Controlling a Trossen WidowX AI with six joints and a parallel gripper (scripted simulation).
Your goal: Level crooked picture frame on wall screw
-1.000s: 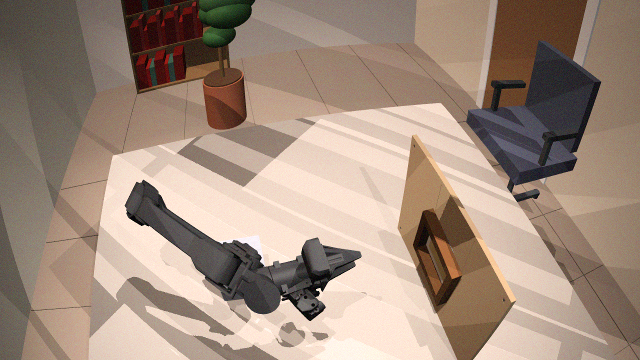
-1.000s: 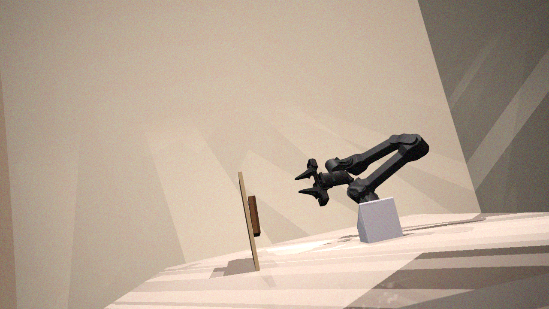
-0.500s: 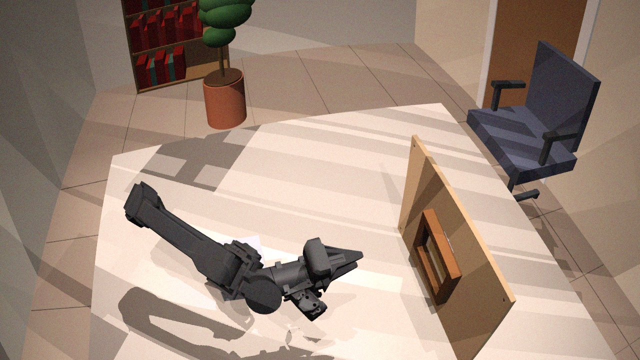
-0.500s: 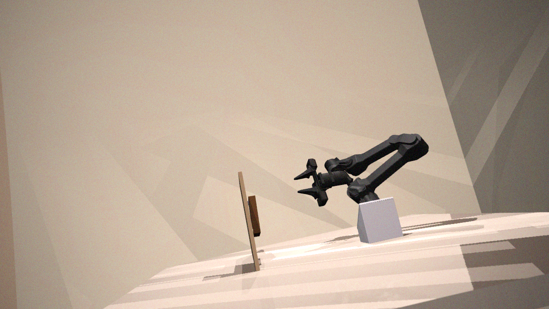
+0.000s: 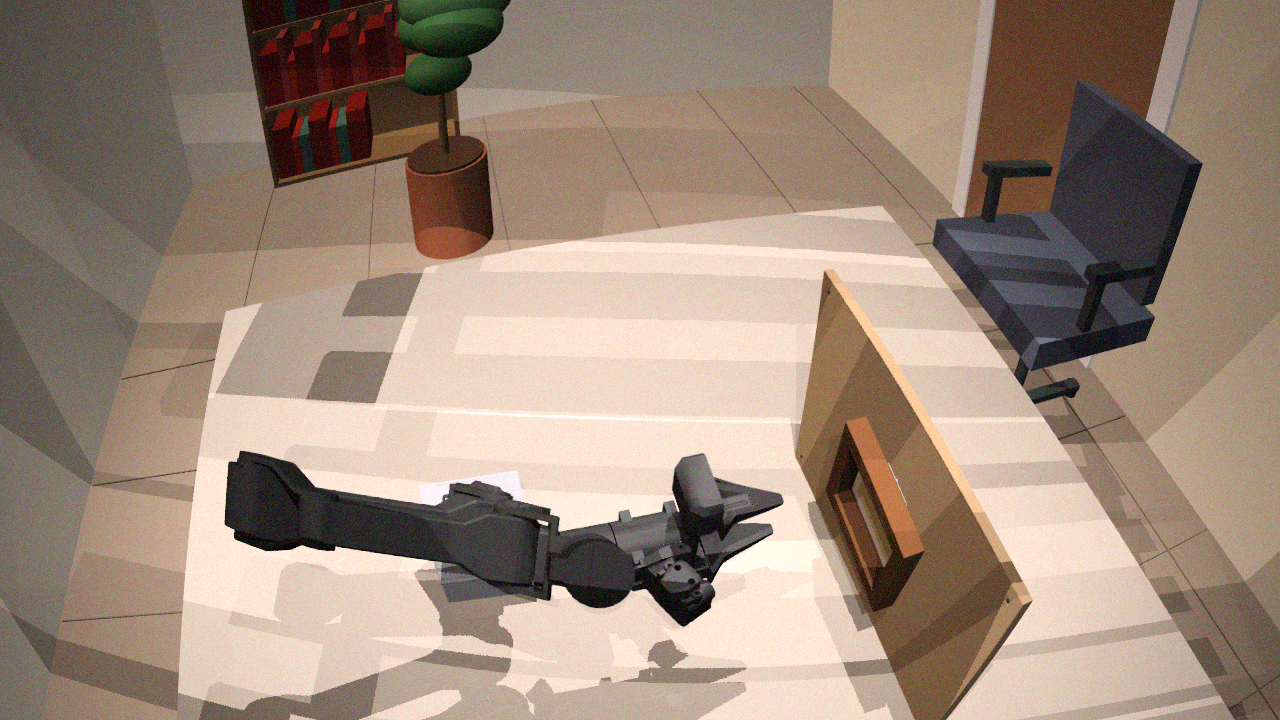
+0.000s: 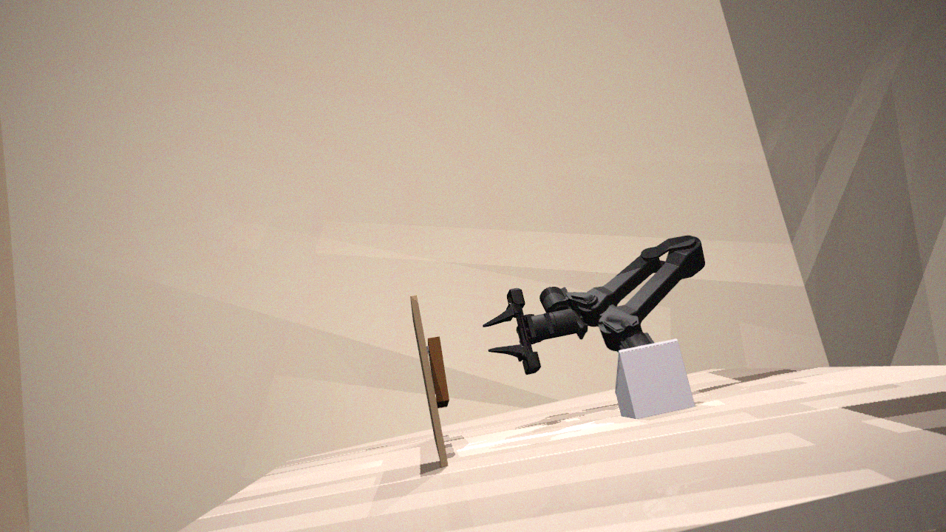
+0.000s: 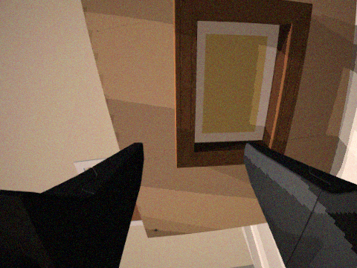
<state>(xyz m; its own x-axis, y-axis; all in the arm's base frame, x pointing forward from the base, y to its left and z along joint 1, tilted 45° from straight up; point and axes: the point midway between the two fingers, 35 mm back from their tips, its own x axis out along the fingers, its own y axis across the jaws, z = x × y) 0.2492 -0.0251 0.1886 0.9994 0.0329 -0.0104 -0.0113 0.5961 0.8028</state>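
The picture frame is 130 mm ahead of my gripper tip and 60 mm below it. From my gripper tip the other things lie so: board wall (140 mm ahead, 60 mm below).
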